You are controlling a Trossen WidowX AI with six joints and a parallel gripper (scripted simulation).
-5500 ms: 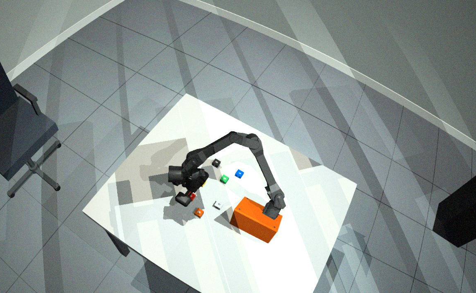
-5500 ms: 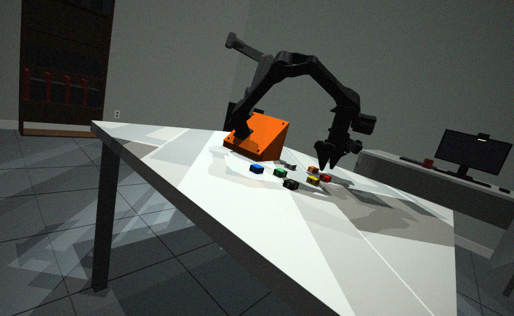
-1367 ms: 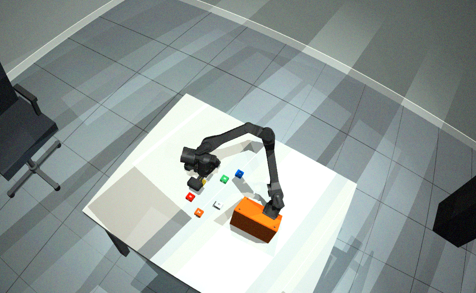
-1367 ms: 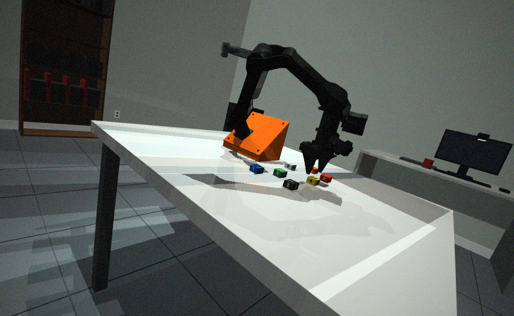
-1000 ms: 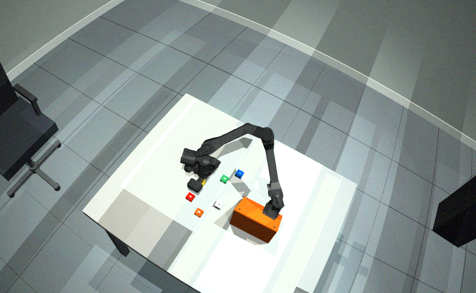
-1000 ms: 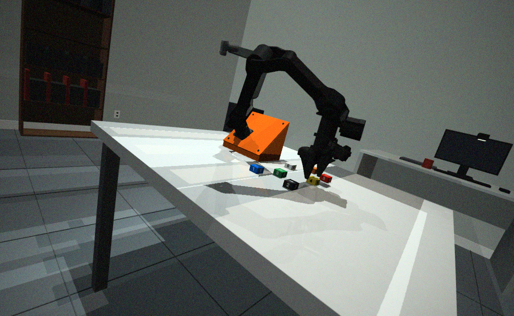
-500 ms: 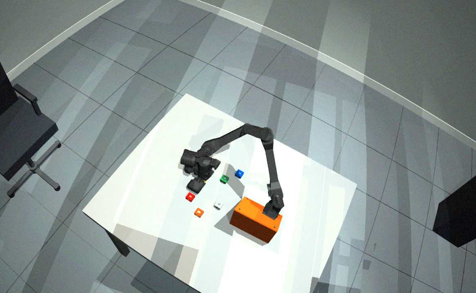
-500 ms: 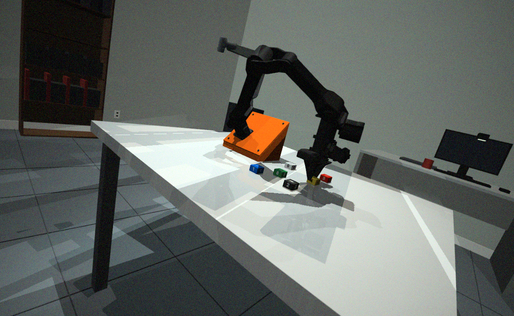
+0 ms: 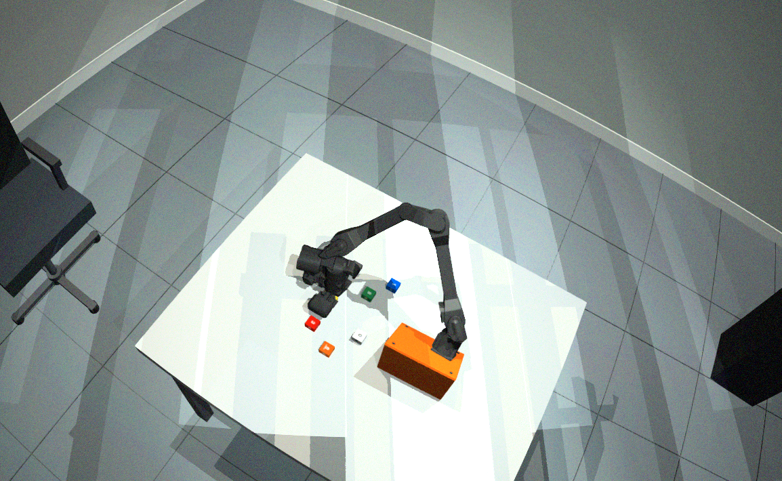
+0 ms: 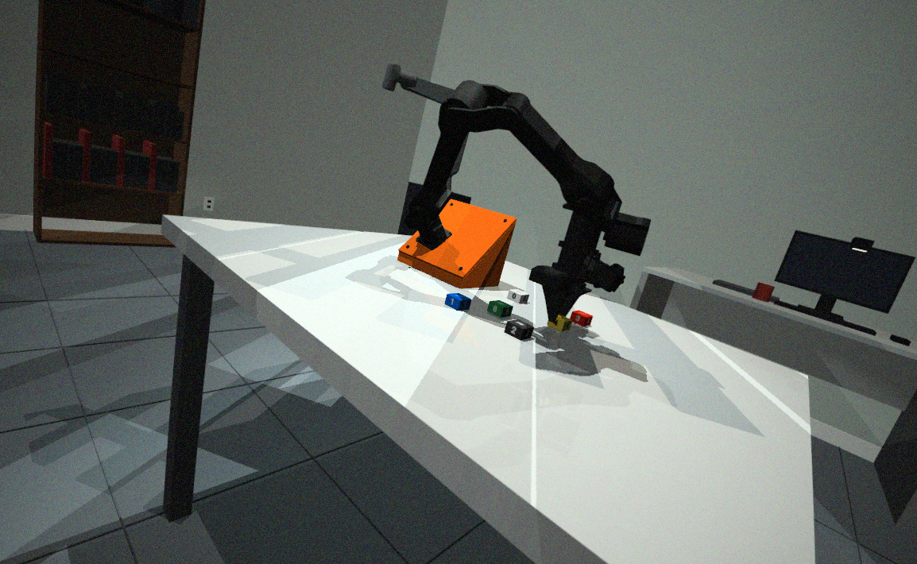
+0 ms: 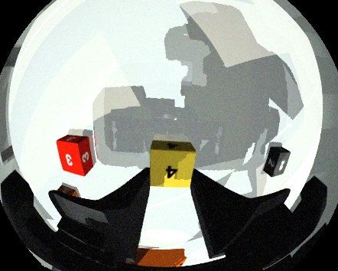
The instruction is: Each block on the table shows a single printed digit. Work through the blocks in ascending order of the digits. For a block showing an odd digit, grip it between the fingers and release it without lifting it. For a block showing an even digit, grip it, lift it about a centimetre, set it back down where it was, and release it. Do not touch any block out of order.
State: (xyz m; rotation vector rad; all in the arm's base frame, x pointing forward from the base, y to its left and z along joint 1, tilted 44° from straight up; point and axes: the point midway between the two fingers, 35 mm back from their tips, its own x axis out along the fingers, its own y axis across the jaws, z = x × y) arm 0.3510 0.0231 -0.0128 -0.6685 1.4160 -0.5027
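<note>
Right now my gripper tip is 1 cm short of the yellow block. The rest, counted from my gripper tip: red block marked 3: 9 cm to the left; then green block: 8 cm to the right, 7 cm behind; then white block marked 0: 13 cm behind, 4 cm to the left.
</note>
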